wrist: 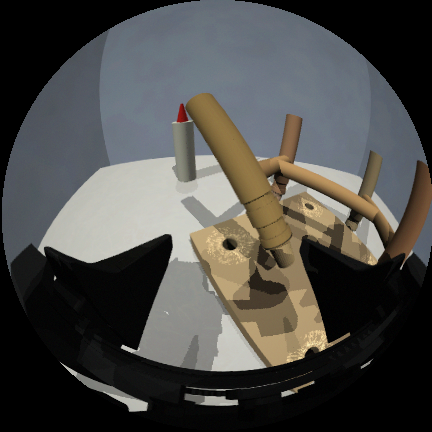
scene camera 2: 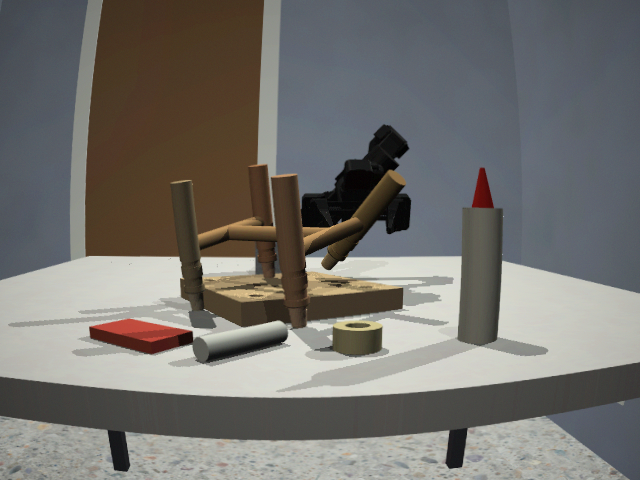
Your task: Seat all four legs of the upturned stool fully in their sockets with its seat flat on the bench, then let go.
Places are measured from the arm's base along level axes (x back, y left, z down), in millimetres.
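Pixels of known places: gripper, fingertip midpoint: (wrist: 239,244).
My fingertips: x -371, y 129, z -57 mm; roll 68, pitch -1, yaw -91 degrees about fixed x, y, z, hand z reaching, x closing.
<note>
For each thing: its top centre in the pictures, then the offset to it from my fingertips. "spot": a spot on its surface instead. Level surfaces: height alone.
- socket, surface spot: (wrist: 230,244) spot: dx -71, dy -1, dz +93 mm
- olive leg, surface spot: (scene camera 2: 184,222) (wrist: 363,176) spot: dx -135, dy -256, dz -17 mm
- rear reddish leg, surface spot: (wrist: 412,220) (scene camera 2: 270,196) spot: dx +32, dy -146, dz -56 mm
- grey cylinder with a red cone tip, middle of its top: (scene camera 2: 482,167) (wrist: 181,103) dx -295, dy +111, dz -85 mm
- bench, its level: dz +112 mm
- red block, middle of its top: (scene camera 2: 138,329) dx -310, dy -276, dz +98 mm
- lying pale rod, middle of its top: (scene camera 2: 241,328) dx -334, dy -152, dz +87 mm
- tan ring, middle of its top: (scene camera 2: 357,325) dx -317, dy -33, dz +86 mm
The stool's seat (scene camera 2: 356,303) (wrist: 280,345) lies flat on the bench, with open sockets visible. Four legs joined by stretchers stand askew over it. The tan leg (scene camera 2: 372,206) (wrist: 232,155) leans strongly, its tip above the seat and beside a socket (wrist: 230,244). The near orange-brown leg (scene camera 2: 288,232) (wrist: 291,135) and the olive leg (scene camera 2: 184,222) (wrist: 371,175) have their tips outside the seat's edges. The rear reddish leg (scene camera 2: 260,196) (wrist: 412,220) is nearly upright; its tip is unclear. My gripper (scene camera 2: 359,222) (wrist: 239,244) is open and empty behind the tan leg.
A grey cylinder with a red cone tip (scene camera 2: 480,273) (wrist: 185,152) stands at the right of the bench (scene camera 2: 423,361). A red block (scene camera 2: 135,333), a lying pale rod (scene camera 2: 240,341) and a tan ring (scene camera 2: 356,342) are in front of the seat in the scene view.
</note>
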